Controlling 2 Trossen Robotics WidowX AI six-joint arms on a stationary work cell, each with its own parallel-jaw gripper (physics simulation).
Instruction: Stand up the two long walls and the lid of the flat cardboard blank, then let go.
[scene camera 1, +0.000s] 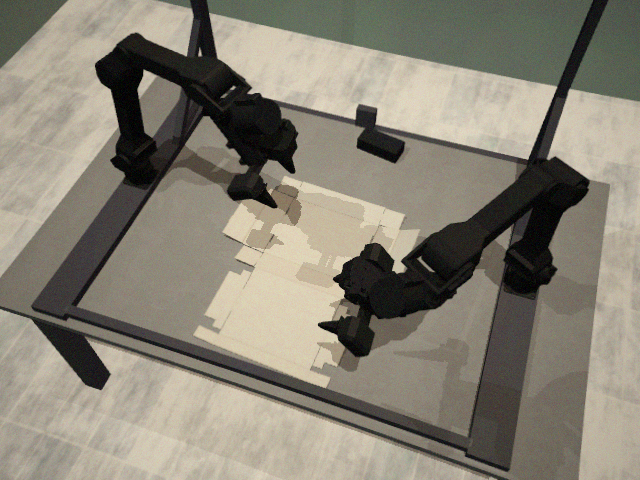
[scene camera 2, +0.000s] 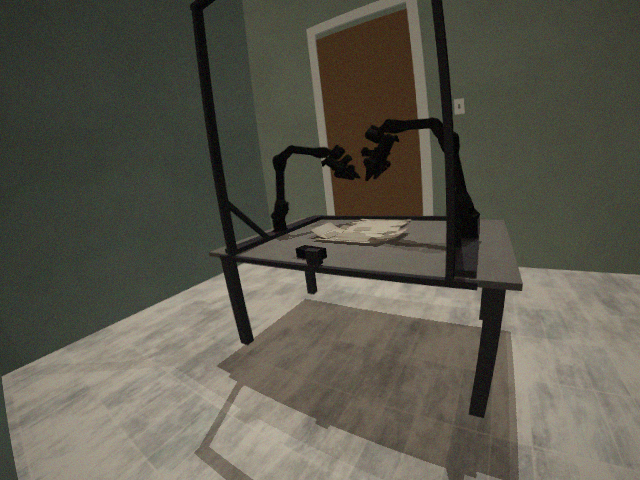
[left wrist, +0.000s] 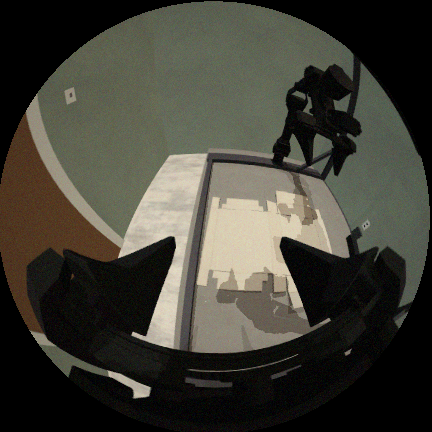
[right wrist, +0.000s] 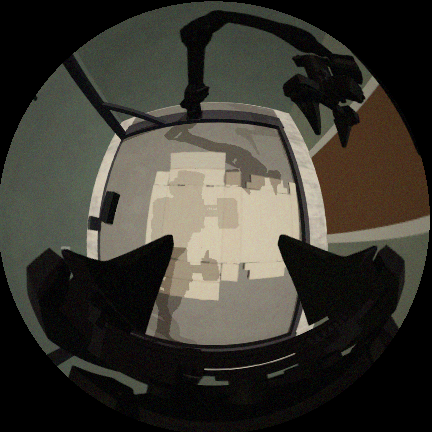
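Note:
Open and holding nothing, the left gripper (scene camera 1: 326, 302) also shows in the left wrist view (left wrist: 229, 242) and in the right wrist view (right wrist: 332, 141). The right gripper (scene camera 1: 284, 190) is open and holds nothing, and the right gripper also appears in the left wrist view (left wrist: 323, 170) and in the right wrist view (right wrist: 227, 240). A black block (scene camera 1: 372, 141) rests on the table.

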